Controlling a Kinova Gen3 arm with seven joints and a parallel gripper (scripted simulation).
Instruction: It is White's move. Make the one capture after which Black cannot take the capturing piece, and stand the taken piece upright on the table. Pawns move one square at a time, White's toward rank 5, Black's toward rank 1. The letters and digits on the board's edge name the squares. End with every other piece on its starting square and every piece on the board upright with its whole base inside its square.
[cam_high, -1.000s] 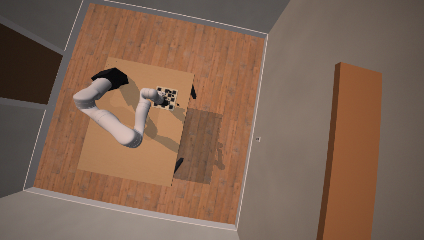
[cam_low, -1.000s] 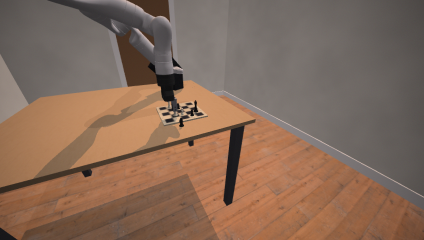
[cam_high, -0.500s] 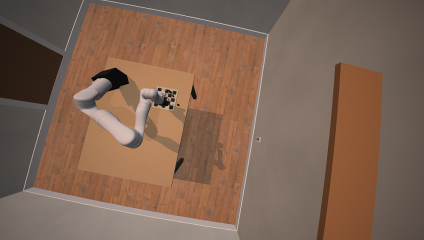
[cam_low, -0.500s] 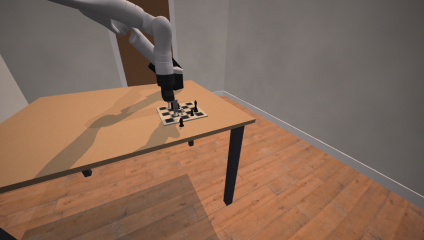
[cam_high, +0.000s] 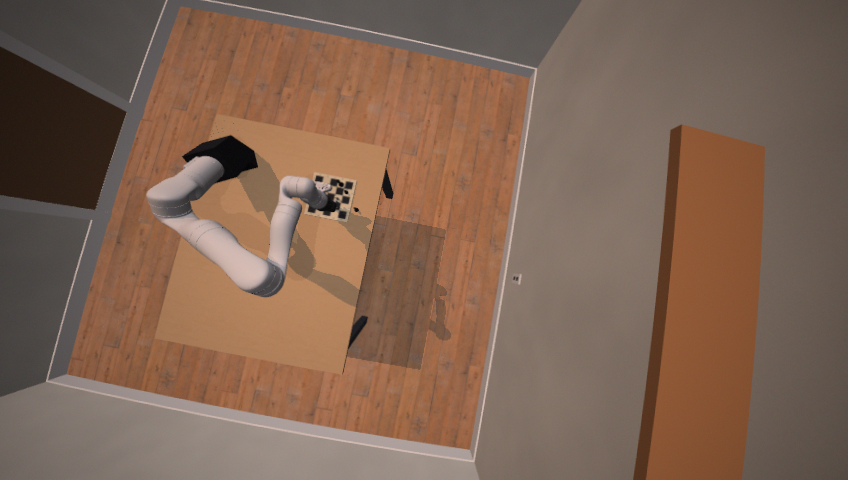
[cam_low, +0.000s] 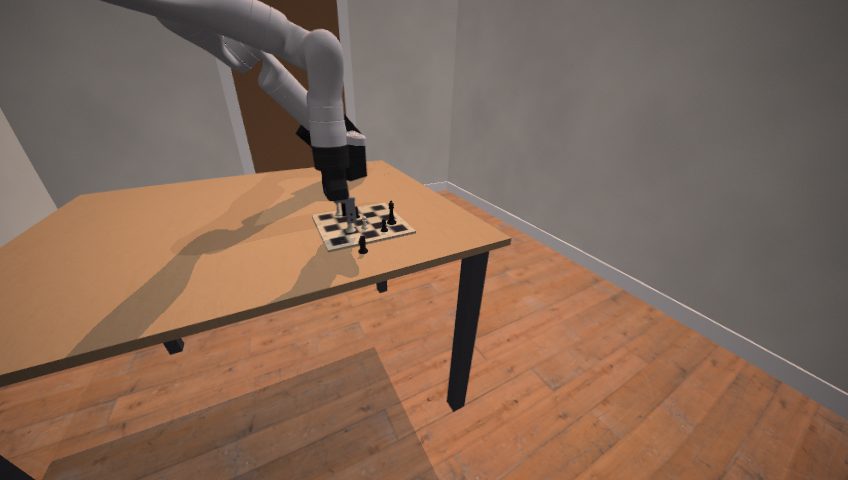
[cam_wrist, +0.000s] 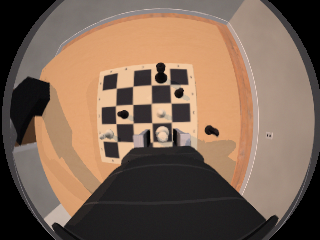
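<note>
My gripper is now 20 mm above the tall white piece. From my hand the other things lie so: chessboard 40 mm behind, 40 mm to the left, 50 mm below; then black piece 100 mm ahead, 40 mm below.
</note>
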